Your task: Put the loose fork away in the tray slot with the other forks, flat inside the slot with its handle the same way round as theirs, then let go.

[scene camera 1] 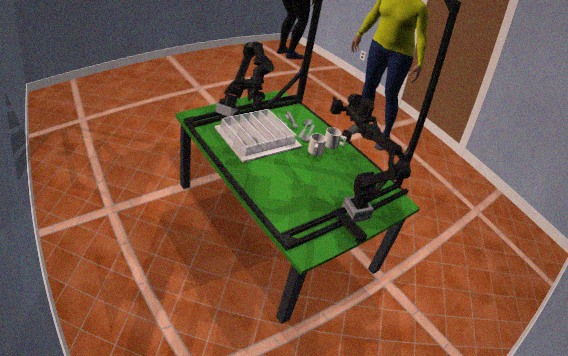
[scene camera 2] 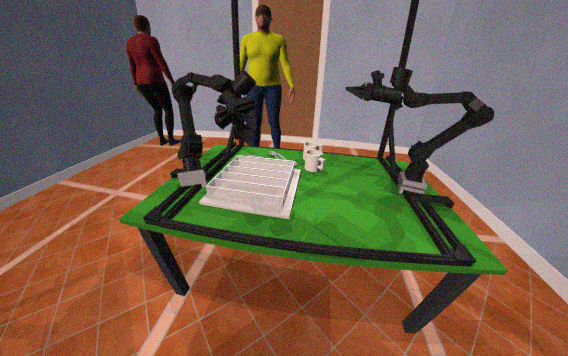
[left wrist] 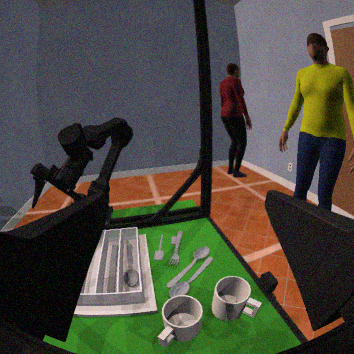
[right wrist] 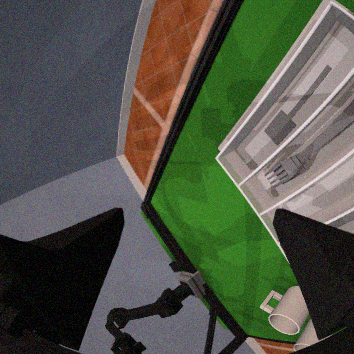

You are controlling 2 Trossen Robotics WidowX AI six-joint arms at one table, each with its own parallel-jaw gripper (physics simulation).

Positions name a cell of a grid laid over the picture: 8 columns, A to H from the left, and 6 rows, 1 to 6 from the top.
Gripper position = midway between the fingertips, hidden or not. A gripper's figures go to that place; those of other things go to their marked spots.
My right gripper (scene camera 2: D3) is 0.61 m from the lens. A white cutlery tray (scene camera 2: D4): 0.74 m from the lens.
